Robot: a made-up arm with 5 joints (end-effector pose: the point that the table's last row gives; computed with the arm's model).
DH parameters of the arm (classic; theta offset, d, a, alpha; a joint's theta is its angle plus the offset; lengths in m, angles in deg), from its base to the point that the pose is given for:
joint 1: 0 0.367 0 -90
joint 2: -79.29 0 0.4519 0
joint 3: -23.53 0 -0.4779 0
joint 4: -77.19 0 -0.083 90
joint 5: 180 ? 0 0
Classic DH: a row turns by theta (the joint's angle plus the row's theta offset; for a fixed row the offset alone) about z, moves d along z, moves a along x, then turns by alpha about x.
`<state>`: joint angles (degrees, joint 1 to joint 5).
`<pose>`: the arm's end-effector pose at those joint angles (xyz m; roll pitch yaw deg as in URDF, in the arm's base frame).
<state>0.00 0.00 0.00 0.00 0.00</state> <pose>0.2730 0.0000 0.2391 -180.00 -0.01 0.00</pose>
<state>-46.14 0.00 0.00 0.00 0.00</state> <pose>0.1892 -0.1969 0.2391 -180.00 -0.01 -46.14</pose>
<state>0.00 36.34 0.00 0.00 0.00</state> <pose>0.1441 0.0000 0.1021 -180.00 36.33 0.00</pose>
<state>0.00 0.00 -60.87 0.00 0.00</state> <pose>0.6756 0.0000 0.6977 -180.00 -60.88 0.00</pose>
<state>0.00 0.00 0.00 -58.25 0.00</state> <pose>0.3238 0.0000 0.3599 -180.00 -58.26 0.00</pose>
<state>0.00 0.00 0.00 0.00 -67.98</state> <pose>0.2730 0.0000 0.2391 179.99 0.00 67.98</pose>
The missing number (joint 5, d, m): 0.106
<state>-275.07 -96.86 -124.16 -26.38 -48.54</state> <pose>-0.0854 -0.9627 0.6434 -60.96 37.68 -166.32</pose>
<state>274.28 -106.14 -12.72 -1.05 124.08</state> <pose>-0.0032 0.0424 0.7668 -55.21 29.06 -157.07</pose>
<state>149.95 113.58 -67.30 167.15 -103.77</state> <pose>-0.0857 0.0496 -0.1521 32.66 7.53 -131.61</pose>
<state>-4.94 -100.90 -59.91 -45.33 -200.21</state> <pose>-0.5182 0.0448 0.8990 9.63 -24.43 -27.24</pose>
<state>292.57 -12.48 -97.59 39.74 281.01</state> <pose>0.1977 -0.4756 1.1207 110.00 -10.36 18.82</pose>
